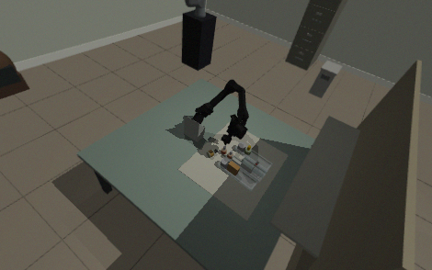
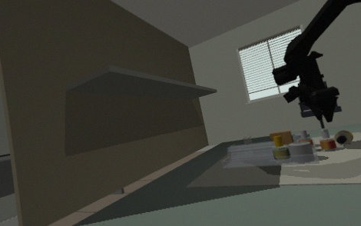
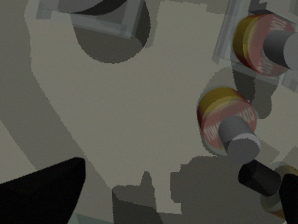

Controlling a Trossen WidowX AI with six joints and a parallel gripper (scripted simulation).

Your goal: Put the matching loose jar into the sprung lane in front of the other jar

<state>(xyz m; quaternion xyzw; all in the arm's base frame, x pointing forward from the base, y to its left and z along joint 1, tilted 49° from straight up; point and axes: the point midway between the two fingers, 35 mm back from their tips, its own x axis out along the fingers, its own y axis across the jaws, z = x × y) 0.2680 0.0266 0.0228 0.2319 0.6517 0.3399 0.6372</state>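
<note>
My gripper tip is now 12 cm short of the cream mat, 10 cm above it and 4 cm to the left of it. Round my gripper tip: brown box: 14 cm ahead, 13 cm to the right, 6 cm below; grey lane rack: 21 cm ahead, 8 cm below, 3 cm to the right.
</note>
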